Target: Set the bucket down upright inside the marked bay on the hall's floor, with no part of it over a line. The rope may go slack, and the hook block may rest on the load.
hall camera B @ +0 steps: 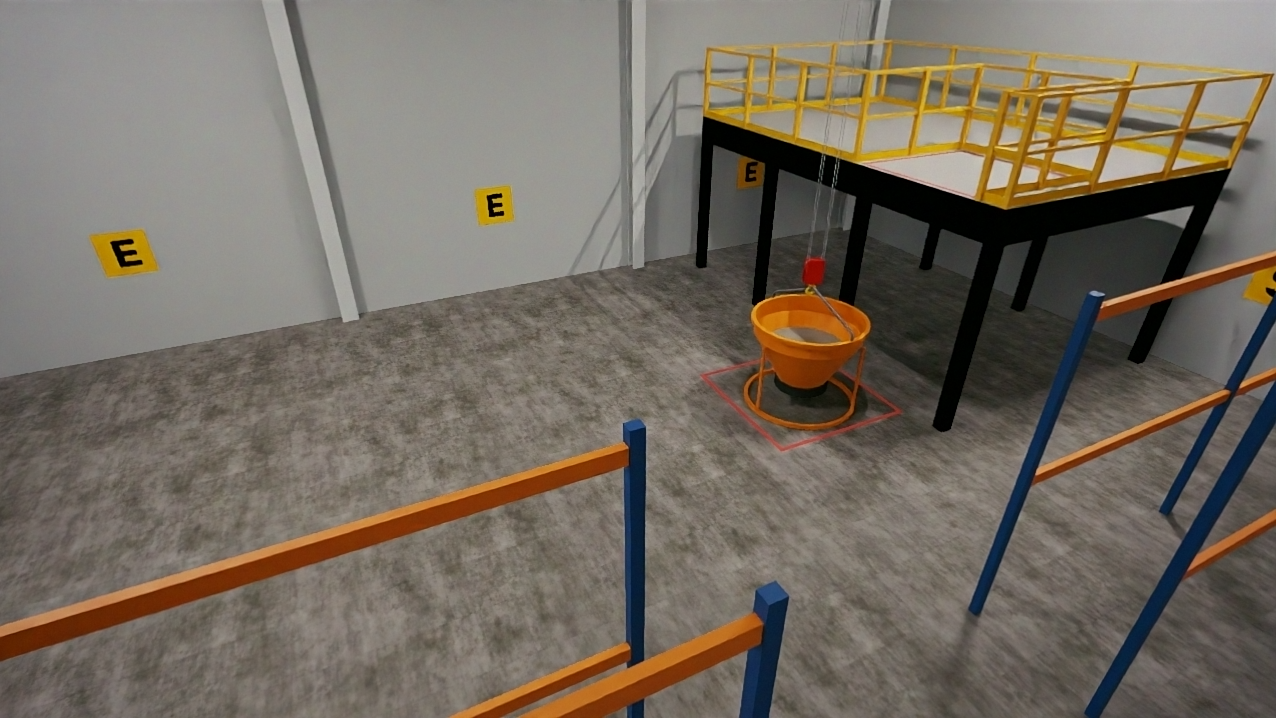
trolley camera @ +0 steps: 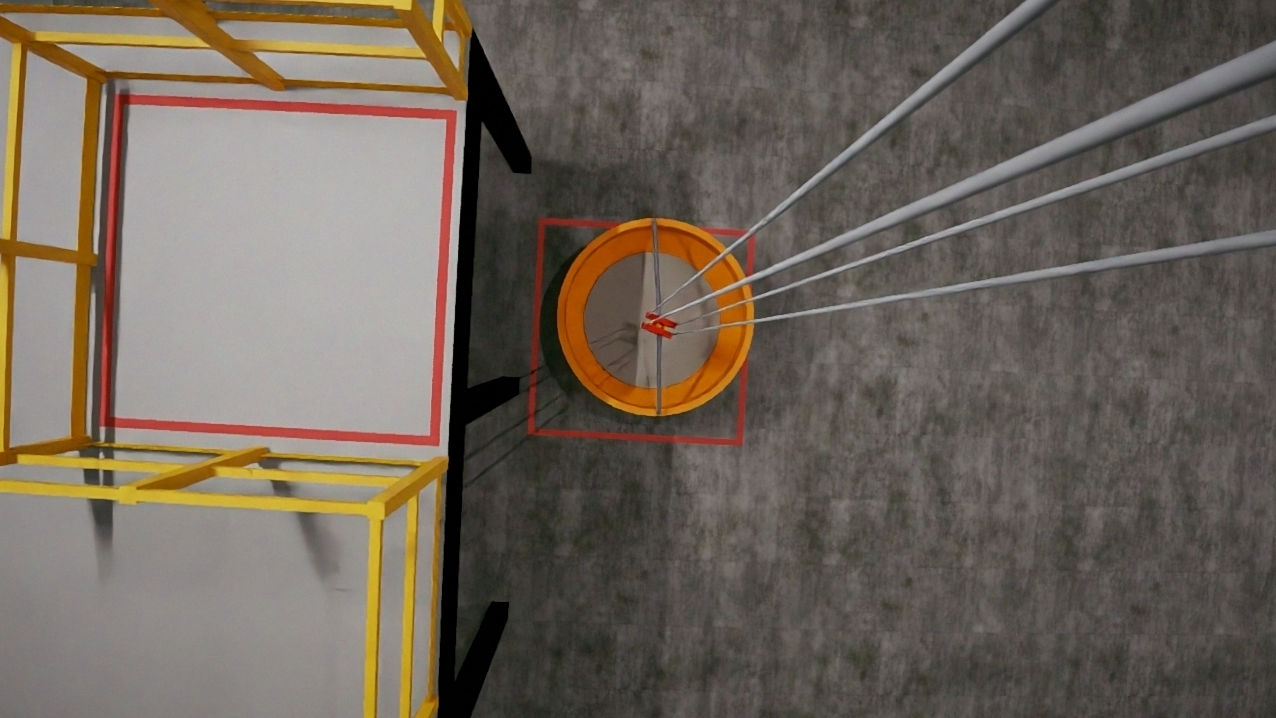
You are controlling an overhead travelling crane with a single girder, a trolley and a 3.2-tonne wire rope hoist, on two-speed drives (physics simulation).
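Note:
The orange bucket (hall camera B: pixel 807 364) (trolley camera: pixel 599 379) hangs upright from its grey bail, with its base ring at or very near the floor. In hall camera B the ring shows inside the red lines of the marked bay (hall camera B: pixel 838 431) (trolley camera: pixel 638 438). In the trolley camera the wider rim overlaps the bay's upper and right lines, and hides the base ring. My gripper, the hook (hall camera B: pixel 811 288) under the red hook block (trolley camera: pixel 659 324), holds the bail above the bucket. The ropes look straight. Whether the ring touches the floor cannot be told.
The raised platform (hall camera B: pixel 1003 223) (trolley camera: pixel 178 625) with yellow railings stands beside the bay, on black legs (hall camera B: pixel 966 339) (trolley camera: pixel 502 116). A second red outline (trolley camera: pixel 267 433) lies on its deck. Racks with blue posts (hall camera B: pixel 634 535) (hall camera B: pixel 1031 464) and orange beams stand in front.

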